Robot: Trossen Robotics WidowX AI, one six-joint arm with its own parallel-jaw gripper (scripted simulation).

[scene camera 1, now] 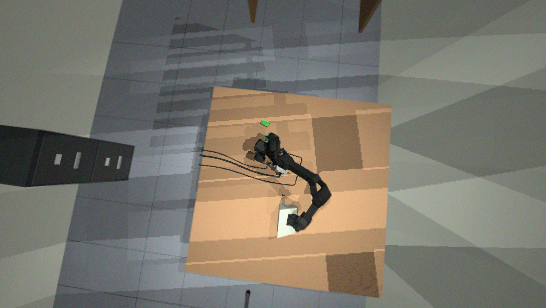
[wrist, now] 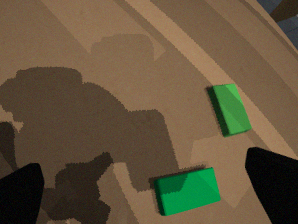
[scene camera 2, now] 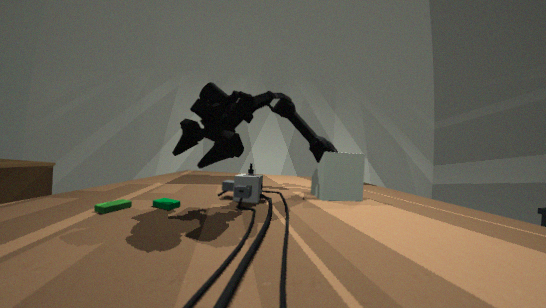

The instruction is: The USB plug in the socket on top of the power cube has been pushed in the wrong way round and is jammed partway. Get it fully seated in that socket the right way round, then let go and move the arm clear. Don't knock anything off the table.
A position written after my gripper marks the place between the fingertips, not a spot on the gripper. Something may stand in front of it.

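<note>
My gripper (scene camera 2: 185, 160), which is also visible as the gripper (wrist: 145, 168), holds nothing. Gripper state: open.
</note>
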